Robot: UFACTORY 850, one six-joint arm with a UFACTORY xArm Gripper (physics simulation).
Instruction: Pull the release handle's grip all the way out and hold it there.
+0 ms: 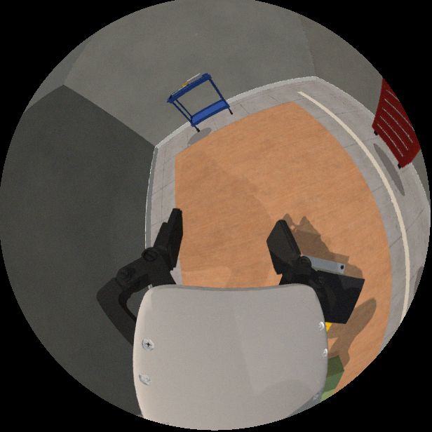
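Note:
My gripper [229,226] is open, with its two black fingers wide apart and nothing between them. To the right of the right finger, and partly hidden behind it, is a mounted fixture: a strip of its light grey plate [330,265] with a dark hole shows, and a black block [346,297] stands beside it. A small bit of a yellow part [328,327] shows below the block, at the edge of the gripper's pale housing. Most of the fixture is hidden by the finger and housing, so I cannot tell which part is the release handle's grip.
The fixture stands on an orange-brown wooden surface [230,165]. A green object [336,372] shows at the lower right, beside the gripper housing. A blue cart [210,113] stands at the far wall, and a red slatted object [396,127] stands at the far right. A dark wall is at the left.

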